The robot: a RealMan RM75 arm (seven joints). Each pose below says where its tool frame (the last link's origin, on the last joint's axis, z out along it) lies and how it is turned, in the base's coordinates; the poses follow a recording.
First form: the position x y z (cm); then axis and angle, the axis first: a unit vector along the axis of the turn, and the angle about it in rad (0 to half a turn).
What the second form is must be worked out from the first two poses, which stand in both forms.
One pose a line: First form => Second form
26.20, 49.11, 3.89, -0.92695, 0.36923, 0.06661, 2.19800 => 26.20, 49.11, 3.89, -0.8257, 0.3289, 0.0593, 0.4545
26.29, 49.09, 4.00, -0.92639, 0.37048, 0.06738, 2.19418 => 26.29, 49.09, 4.00, -0.8244, 0.3297, 0.0600, 0.4562
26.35, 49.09, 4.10, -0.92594, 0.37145, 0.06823, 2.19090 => 26.35, 49.09, 4.10, -0.8233, 0.3303, 0.0607, 0.4576
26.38, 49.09, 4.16, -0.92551, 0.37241, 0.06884, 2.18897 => 26.38, 49.09, 4.16, -0.8225, 0.3310, 0.0612, 0.4585
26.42, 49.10, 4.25, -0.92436, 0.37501, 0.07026, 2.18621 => 26.42, 49.10, 4.25, -0.8209, 0.3330, 0.0624, 0.4597
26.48, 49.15, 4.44, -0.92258, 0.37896, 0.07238, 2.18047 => 26.48, 49.15, 4.44, -0.8181, 0.3360, 0.0642, 0.4623
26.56, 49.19, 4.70, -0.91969, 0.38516, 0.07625, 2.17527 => 26.56, 49.19, 4.70, -0.8144, 0.3411, 0.0675, 0.4646
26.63, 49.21, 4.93, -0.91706, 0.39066, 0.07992, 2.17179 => 26.63, 49.21, 4.93, -0.8113, 0.3456, 0.0707, 0.4661
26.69, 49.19, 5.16, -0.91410, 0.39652, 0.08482, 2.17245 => 26.69, 49.19, 5.16, -0.8089, 0.3509, 0.0751, 0.4658
